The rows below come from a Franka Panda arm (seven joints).
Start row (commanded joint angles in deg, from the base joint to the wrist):
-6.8, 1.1, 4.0, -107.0, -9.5, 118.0, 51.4
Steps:
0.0, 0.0, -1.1, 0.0, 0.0, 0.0, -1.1
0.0, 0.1, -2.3, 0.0, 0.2, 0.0, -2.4
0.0, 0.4, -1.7, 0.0, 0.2, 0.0, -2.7
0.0, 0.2, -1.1, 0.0, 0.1, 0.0, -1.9
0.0, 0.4, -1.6, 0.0, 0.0, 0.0, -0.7
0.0, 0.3, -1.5, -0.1, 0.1, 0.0, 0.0
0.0, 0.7, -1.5, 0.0, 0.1, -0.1, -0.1
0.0, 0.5, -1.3, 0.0, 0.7, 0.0, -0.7
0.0, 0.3, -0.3, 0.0, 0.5, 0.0, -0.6
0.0, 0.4, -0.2, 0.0, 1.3, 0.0, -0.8
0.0, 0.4, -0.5, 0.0, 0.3, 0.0, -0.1
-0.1, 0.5, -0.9, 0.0, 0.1, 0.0, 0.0
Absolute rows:
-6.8, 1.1, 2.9, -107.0, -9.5, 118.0, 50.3
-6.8, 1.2, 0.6, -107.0, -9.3, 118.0, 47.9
-6.8, 1.6, -1.1, -107.0, -9.1, 118.0, 45.2
-6.8, 1.8, -2.2, -107.0, -9.0, 118.0, 43.3
-6.8, 2.2, -3.8, -107.0, -9.0, 118.0, 42.6
-6.8, 2.5, -5.3, -107.1, -8.9, 118.0, 42.6
-6.8, 3.2, -6.8, -107.1, -8.8, 117.9, 42.5
-6.8, 3.7, -8.1, -107.1, -8.1, 117.9, 41.8
-6.8, 4.0, -8.4, -107.1, -7.6, 117.9, 41.2
-6.8, 4.4, -8.6, -107.1, -6.3, 117.9, 40.4
-6.8, 4.8, -9.1, -107.1, -6.0, 117.9, 40.3
-6.9, 5.3, -10.0, -107.1, -5.9, 117.9, 40.3

